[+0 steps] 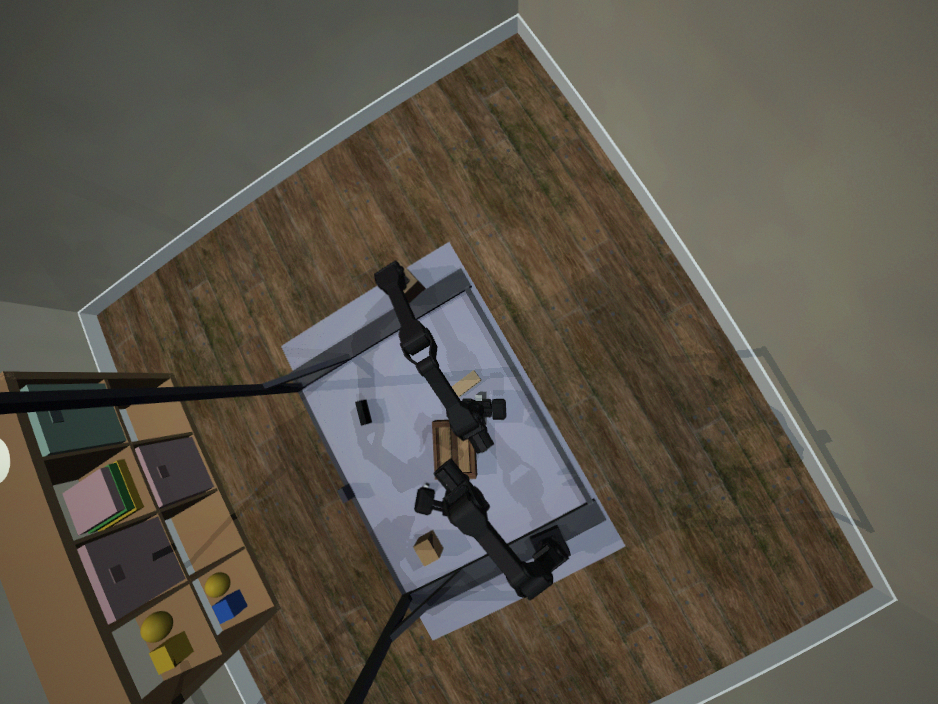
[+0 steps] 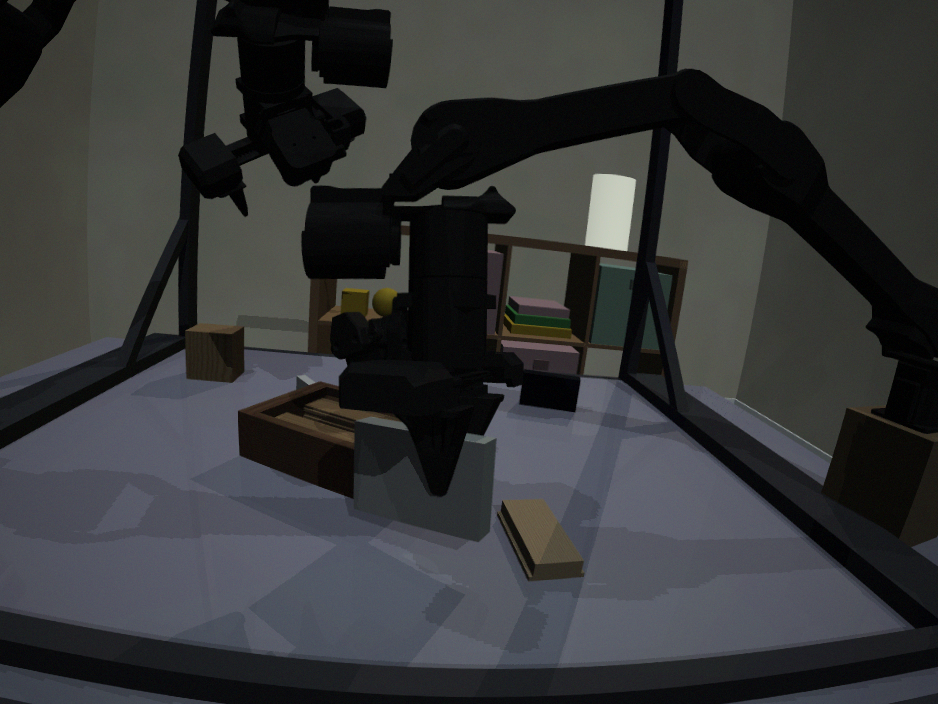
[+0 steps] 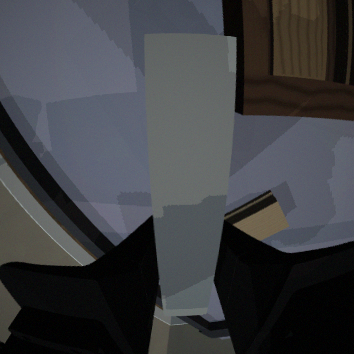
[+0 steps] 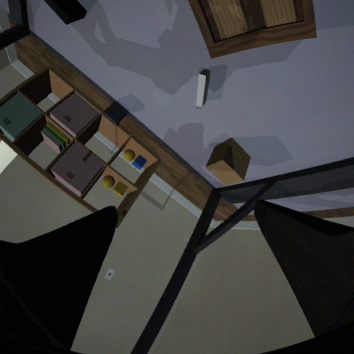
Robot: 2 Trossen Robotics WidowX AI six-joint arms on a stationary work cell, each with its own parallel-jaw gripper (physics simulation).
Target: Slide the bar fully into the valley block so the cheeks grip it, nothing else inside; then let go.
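Places are measured from the left arm's base along level axes (x back, y right, z up), in metres.
Pixels of known places: left gripper, between the fingertips: (image 1: 481, 402) (image 2: 446, 490) (image 3: 181, 215); right gripper, between the fingertips: (image 1: 436, 512) (image 2: 280, 196) (image 4: 185, 210); left arm's base, origin of its link: (image 1: 397, 280) (image 2: 910, 421); right arm's base, origin of its link: (image 1: 550, 547).
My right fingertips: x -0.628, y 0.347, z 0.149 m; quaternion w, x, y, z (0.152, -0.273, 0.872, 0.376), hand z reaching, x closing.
Note:
Ahead of a thing's pixels: the offset from my right fingertips to its top centre.
A pale grey slab-like bar {dx +0.125, dy -0.259, dz -0.164 m} (image 2: 386, 469) (image 3: 190, 150) is held on edge, low beside one end of the brown wooden block {dx +0.088, dy -0.096, dz -0.220 m} (image 1: 435, 447) (image 2: 295, 454) (image 3: 295, 97) (image 4: 265, 44). My left gripper (image 1: 484, 406) (image 2: 463, 454) (image 3: 181, 215) is shut on that bar. The brown block has raised walls with light wood inside; it looks like the valley block. The bar is outside it; whether the bar touches the table is unclear. My right gripper (image 2: 278, 195) (image 4: 185, 210) is open and empty, raised above the table on the block's other side.
A tan stepped wooden piece {dx +0.227, dy -0.275, dz -0.255 m} (image 1: 468, 382) (image 2: 541, 534) (image 3: 262, 222) lies near the held bar. A small white block {dx +0.046, dy +0.097, dz -0.246 m} (image 2: 304, 382) (image 4: 201, 90) lies beyond the brown block. A wooden cube {dx -0.103, dy +0.201, dz -0.196 m} (image 1: 428, 548) (image 2: 214, 352) (image 4: 227, 162) and black box {dx +0.400, dy +0.068, dz -0.221 m} (image 1: 363, 412) (image 2: 549, 390) stand farther off.

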